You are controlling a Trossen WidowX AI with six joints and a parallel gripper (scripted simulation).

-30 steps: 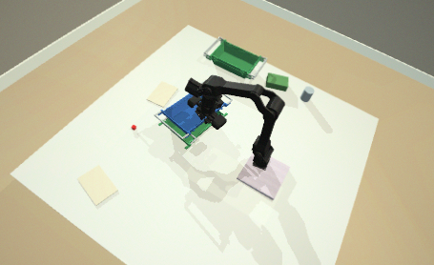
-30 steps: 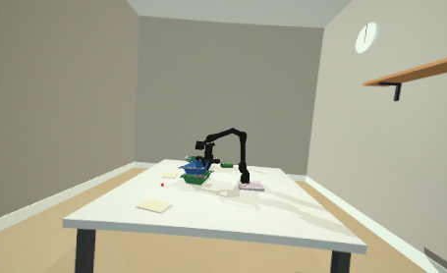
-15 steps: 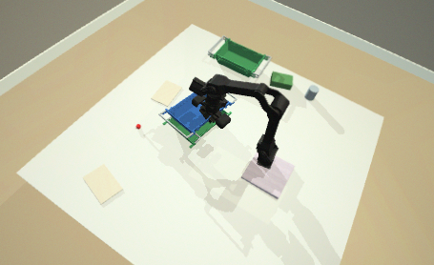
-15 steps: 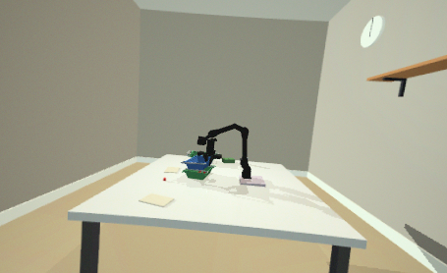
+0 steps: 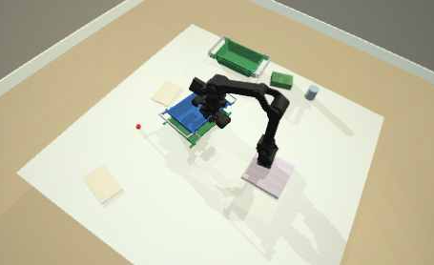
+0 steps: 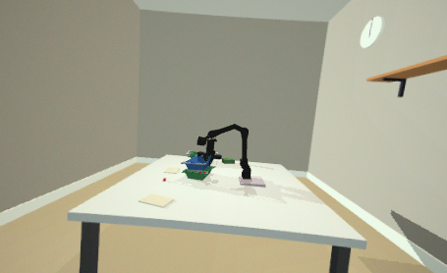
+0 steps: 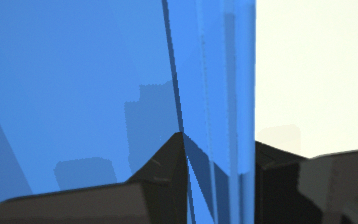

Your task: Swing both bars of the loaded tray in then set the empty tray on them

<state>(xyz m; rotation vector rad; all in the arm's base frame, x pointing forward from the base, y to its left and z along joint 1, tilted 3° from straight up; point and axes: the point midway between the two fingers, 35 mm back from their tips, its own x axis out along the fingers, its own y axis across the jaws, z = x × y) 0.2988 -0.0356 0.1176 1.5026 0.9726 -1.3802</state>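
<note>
Right now my gripper tip is 60 mm short of the blue tray, 30 mm below it and 20 mm to the left of it. Round my gripper tip: green block 500 mm to the right, 230 mm behind, 60 mm below; grey cylinder 480 mm to the right, 410 mm behind, 50 mm below.
</note>
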